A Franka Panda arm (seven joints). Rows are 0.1 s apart.
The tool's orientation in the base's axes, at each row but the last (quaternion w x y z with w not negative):
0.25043 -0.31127 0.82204 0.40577
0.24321 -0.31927 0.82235 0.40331
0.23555 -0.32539 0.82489 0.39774
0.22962 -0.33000 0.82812 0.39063
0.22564 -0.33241 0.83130 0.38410
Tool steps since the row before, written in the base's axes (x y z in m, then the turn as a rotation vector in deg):
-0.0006 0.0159 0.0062 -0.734 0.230 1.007
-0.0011 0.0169 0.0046 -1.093 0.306 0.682
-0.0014 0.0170 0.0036 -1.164 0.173 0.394
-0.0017 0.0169 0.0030 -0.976 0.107 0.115
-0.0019 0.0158 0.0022 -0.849 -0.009 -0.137
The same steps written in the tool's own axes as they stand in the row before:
-0.0086 0.0112 0.0096 -0.240 1.149 -0.477
-0.0078 0.0111 0.0111 0.192 1.279 -0.285
-0.0073 0.0108 0.0115 0.473 1.123 -0.237
-0.0070 0.0108 0.0115 0.548 0.817 -0.102
-0.0061 0.0101 0.0109 0.665 0.545 -0.026

